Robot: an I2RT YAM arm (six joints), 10 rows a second.
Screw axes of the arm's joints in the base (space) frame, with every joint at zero. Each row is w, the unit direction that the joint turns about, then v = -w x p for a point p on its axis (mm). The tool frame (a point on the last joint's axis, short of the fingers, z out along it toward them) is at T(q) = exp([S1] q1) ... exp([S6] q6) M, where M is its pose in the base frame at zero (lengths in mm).
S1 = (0, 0, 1, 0, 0, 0)
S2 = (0, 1, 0, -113.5, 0, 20)
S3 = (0, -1, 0, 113.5, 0, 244)
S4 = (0, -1, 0, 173.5, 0, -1)
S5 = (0, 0, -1, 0, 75, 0)
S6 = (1, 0, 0, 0, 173.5, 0)
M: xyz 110.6 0 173.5 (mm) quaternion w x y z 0.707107 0 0.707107 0
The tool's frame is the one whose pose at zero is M.
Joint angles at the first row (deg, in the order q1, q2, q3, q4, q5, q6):
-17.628, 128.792, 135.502, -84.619, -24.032, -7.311
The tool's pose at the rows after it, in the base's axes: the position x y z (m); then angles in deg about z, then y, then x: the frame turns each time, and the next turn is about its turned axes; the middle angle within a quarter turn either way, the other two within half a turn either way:
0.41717 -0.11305 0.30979 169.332 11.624 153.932
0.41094 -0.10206 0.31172 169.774 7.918 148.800
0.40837 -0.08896 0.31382 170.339 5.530 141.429
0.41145 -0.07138 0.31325 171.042 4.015 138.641
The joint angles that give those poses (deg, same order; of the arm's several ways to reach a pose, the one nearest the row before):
-17.322, 127.807, 135.499, -89.360, -27.223, -7.333
-16.491, 127.613, 135.503, -93.799, -31.856, -7.311
-15.355, 127.611, 135.456, -96.880, -38.894, -7.290
-13.081, 127.612, 135.065, -97.077, -41.517, -5.497

